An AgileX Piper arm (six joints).
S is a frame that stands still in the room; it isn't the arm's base.
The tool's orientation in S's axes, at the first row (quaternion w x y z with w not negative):
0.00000, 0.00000, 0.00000, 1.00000
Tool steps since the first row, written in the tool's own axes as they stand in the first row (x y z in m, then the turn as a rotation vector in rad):
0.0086, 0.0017, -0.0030, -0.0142, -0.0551, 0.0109
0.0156, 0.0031, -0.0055, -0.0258, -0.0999, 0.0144
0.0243, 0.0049, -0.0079, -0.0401, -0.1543, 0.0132
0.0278, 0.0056, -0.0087, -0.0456, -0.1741, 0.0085
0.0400, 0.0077, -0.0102, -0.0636, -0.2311, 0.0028
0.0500, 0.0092, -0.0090, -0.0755, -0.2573, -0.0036
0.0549, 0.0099, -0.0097, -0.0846, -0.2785, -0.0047
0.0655, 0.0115, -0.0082, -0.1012, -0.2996, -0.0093
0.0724, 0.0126, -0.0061, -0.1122, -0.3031, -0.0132
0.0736, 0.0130, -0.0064, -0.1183, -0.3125, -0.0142
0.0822, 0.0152, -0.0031, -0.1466, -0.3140, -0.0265
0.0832, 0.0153, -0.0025, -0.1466, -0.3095, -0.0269
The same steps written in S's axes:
-0.0086, -0.0017, -0.0030, 0.0142, 0.0551, 0.0109
-0.0156, -0.0031, -0.0055, 0.0258, 0.0999, 0.0144
-0.0243, -0.0049, -0.0079, 0.0401, 0.1543, 0.0132
-0.0278, -0.0056, -0.0087, 0.0456, 0.1741, 0.0085
-0.0400, -0.0077, -0.0102, 0.0636, 0.2311, 0.0028
-0.0500, -0.0092, -0.0090, 0.0755, 0.2573, -0.0036
-0.0549, -0.0099, -0.0097, 0.0846, 0.2785, -0.0047
-0.0655, -0.0115, -0.0082, 0.1012, 0.2996, -0.0093
-0.0724, -0.0126, -0.0061, 0.1122, 0.3031, -0.0132
-0.0736, -0.0130, -0.0064, 0.1183, 0.3125, -0.0142
-0.0822, -0.0152, -0.0031, 0.1466, 0.3140, -0.0265
-0.0832, -0.0153, -0.0025, 0.1466, 0.3095, -0.0269

